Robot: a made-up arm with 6 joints. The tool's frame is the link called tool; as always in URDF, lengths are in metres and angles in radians. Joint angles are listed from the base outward.
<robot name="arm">
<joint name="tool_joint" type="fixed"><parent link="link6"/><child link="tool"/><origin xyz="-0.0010 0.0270 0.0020" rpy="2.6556 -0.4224 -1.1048"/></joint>
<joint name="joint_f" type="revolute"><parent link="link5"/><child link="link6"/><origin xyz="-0.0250 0.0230 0.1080" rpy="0.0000 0.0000 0.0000"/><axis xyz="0 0 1"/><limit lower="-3.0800" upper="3.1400"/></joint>
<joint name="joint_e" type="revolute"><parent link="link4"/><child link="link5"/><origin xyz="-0.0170 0.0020 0.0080" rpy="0.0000 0.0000 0.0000"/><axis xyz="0 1 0"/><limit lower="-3.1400" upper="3.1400"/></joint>
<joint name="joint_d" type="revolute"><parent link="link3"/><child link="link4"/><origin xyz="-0.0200 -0.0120 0.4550" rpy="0.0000 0.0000 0.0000"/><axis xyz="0 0 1"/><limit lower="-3.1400" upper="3.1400"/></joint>
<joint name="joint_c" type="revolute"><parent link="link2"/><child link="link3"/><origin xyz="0.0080 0.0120 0.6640" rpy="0.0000 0.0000 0.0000"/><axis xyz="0 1 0"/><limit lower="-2.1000" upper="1.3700"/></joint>
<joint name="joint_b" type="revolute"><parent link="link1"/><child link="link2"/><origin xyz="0.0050 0.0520 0.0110" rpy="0.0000 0.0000 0.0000"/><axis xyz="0 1 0"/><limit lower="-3.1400" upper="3.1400"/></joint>
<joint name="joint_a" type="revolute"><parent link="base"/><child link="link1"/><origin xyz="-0.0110 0.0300 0.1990" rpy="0.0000 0.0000 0.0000"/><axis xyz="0 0 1"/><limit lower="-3.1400" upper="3.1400"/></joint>
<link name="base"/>
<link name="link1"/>
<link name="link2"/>
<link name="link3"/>
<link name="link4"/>
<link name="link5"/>
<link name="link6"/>
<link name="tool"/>
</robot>
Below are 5 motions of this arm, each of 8 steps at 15 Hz.
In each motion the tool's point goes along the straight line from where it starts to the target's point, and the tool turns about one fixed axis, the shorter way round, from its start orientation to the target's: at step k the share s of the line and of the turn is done. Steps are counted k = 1, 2, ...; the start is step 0. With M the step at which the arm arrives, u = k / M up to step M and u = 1 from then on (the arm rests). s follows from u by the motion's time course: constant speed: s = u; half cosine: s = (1 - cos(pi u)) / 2; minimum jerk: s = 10 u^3 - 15 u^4 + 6 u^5.
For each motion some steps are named. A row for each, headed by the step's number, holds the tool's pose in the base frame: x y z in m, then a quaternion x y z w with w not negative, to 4 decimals.
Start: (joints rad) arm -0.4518 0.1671 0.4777 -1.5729 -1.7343 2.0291
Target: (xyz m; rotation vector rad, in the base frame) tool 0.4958 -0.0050 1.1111 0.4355 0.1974 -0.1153
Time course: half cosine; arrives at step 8
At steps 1, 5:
1: 0.3875 0.0260 1.1824 0.4545 0.0429 0.0120 0.8896
5: 0.4610 0.0049 1.1340 0.2948 0.0807 -0.0351 0.9515

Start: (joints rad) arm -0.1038 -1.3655 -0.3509 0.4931 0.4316 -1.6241
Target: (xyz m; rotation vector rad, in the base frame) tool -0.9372 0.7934 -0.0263 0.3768 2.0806 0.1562
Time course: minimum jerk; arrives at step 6
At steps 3, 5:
3: -1.0658 0.5177 0.1205 -0.0395 0.9122 -0.0616 0.4031
5: -0.9463 0.7738 -0.0159 0.1414 0.8620 0.0554 0.4837

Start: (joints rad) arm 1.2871 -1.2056 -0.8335 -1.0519 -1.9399 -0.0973
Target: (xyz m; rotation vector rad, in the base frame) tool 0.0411 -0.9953 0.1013 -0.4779 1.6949 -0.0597
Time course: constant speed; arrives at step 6
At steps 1, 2, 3, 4, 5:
1: -0.3650 -0.8659 0.2224 0.1390 0.7004 0.0029 0.7001
2: -0.2838 -0.8918 0.1982 0.0694 0.7162 -0.0030 0.6944
3: -0.2026 -0.9177 0.1740 -0.0006 0.7283 -0.0089 0.6852
4: -0.1213 -0.9436 0.1497 -0.0706 0.7367 -0.0147 0.6723
5: -0.0401 -0.9694 0.1255 -0.1403 0.7413 -0.0205 0.6561

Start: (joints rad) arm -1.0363 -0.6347 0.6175 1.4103 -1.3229 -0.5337
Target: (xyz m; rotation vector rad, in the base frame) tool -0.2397 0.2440 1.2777 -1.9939 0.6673 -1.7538
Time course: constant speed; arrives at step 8
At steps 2, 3, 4, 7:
2: -0.2932 0.3676 1.2390 -0.6743 0.5637 -0.4041 0.2536
3: -0.2843 0.3470 1.2454 -0.6887 0.5145 -0.4470 0.2474
4: -0.2754 0.3264 1.2519 -0.7000 0.4630 -0.4878 0.2401
7: -0.2486 0.2646 1.2712 -0.7149 0.2971 -0.5965 0.2118

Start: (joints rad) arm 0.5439 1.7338 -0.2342 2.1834 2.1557 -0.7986
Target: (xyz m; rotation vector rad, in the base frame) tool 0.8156 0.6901 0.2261 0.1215 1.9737 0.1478
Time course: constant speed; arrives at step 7
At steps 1, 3, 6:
1: 0.8432 0.6600 0.2247 0.2722 0.7676 0.3527 0.4607
3: 0.8340 0.6700 0.2252 0.2015 0.8026 0.2596 0.4978
6: 0.8202 0.6851 0.2259 0.0895 0.8304 0.1126 0.5383

